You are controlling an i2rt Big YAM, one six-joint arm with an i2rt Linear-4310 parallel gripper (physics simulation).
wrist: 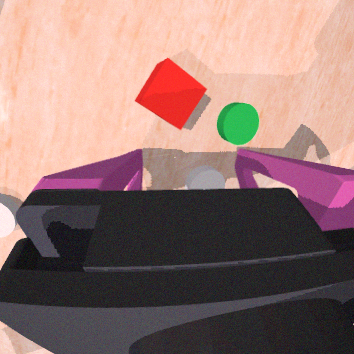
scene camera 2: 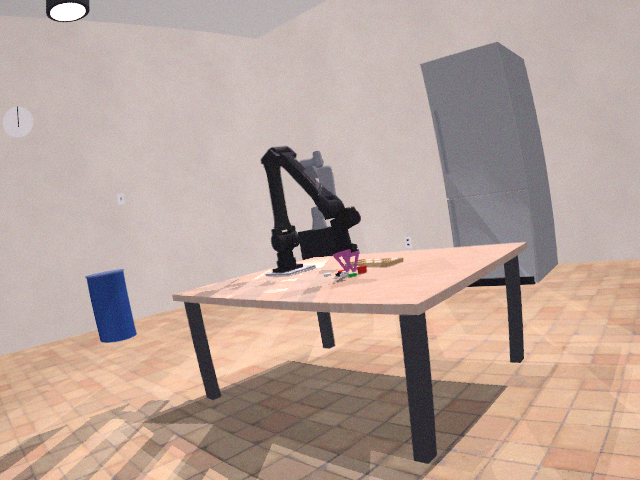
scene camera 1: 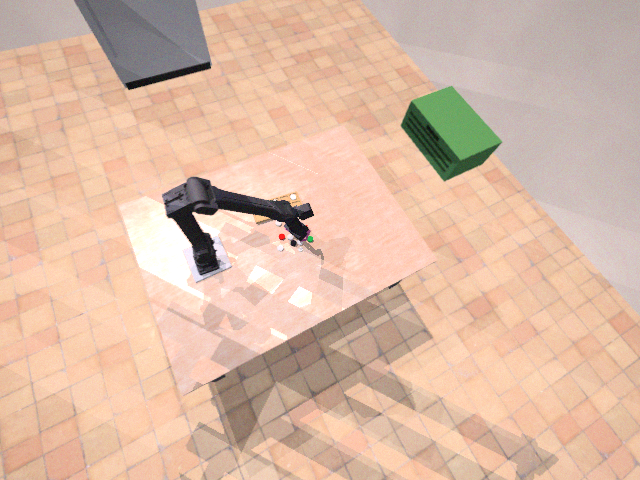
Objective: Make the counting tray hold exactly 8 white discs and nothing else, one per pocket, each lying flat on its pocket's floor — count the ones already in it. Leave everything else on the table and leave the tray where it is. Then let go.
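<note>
My gripper (scene camera 1: 303, 237) (scene camera 2: 349, 270) (wrist: 190, 157) has purple fingers, partly open, low over the table. In the wrist view a white disc (wrist: 206, 178), shaded grey, shows between the fingers, not gripped; the gripper body hides its near part. Another white disc (wrist: 6, 220) shows at the left edge. In scene camera 1, loose white discs (scene camera 1: 280, 248) (scene camera 1: 300, 249) (scene camera 1: 279, 224) lie near the gripper. The wooden counting tray (scene camera 1: 263, 221) (scene camera 2: 387, 262) stands behind it, partly hidden by the arm. A white disc (scene camera 1: 293, 196) shows in its far corner; the full count cannot be seen.
A green disc (scene camera 1: 310, 239) (scene camera 2: 352, 274) (wrist: 238, 123) and a red cube (scene camera 2: 362, 269) (wrist: 172, 95) lie just beyond the fingers. A red disc (scene camera 1: 281, 236) and a black disc (scene camera 1: 293, 242) lie among the loose white discs.
</note>
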